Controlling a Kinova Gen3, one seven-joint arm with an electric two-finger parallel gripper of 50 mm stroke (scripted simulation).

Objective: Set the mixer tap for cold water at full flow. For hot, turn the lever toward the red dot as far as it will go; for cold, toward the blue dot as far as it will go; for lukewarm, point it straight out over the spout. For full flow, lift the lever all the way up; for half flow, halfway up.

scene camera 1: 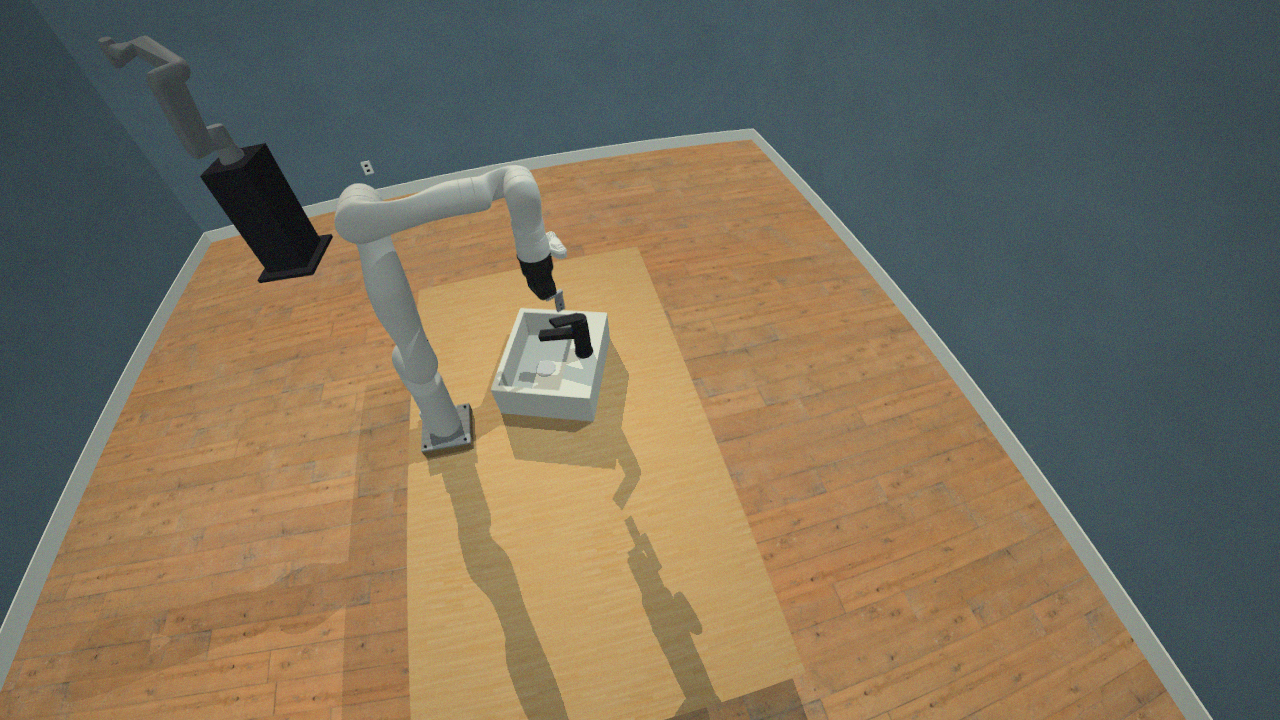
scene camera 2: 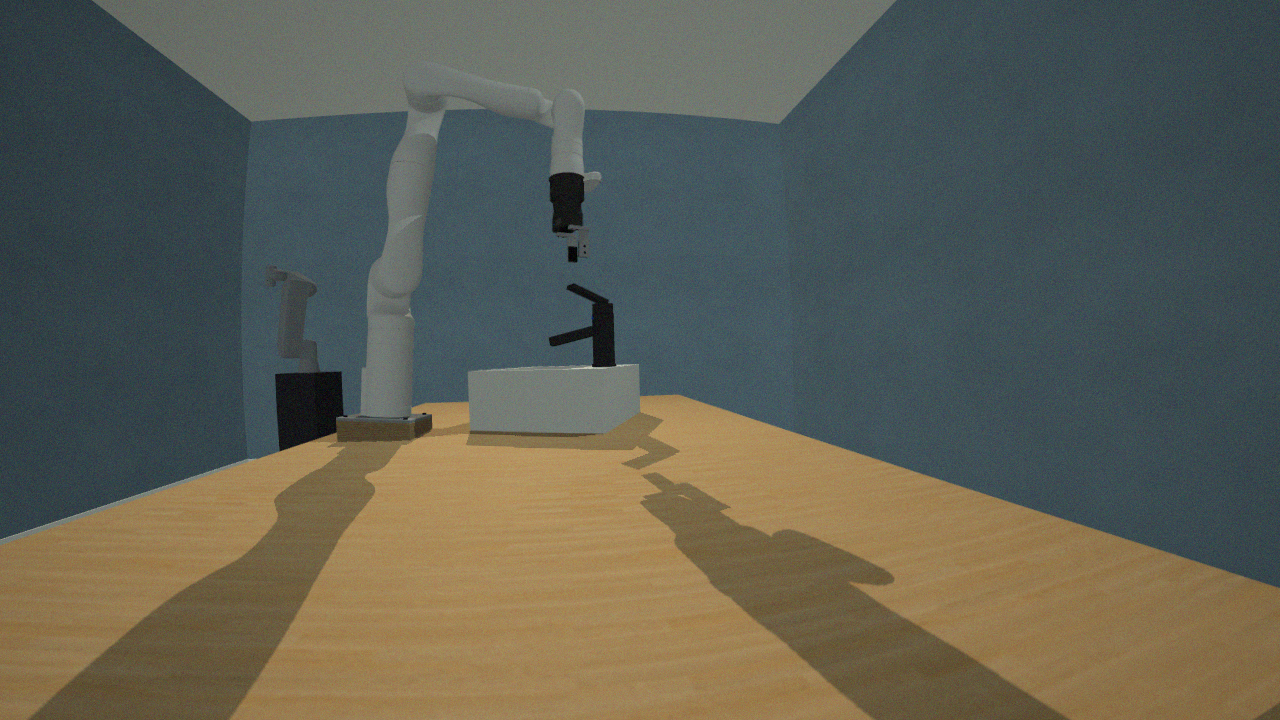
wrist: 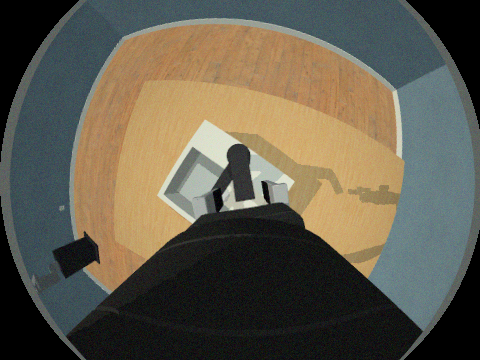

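Note:
My gripper is there in the pictures, and I find it both in scene camera 1 and in the wrist view. The pictures also show me a white basin, together with a black mixer tap.

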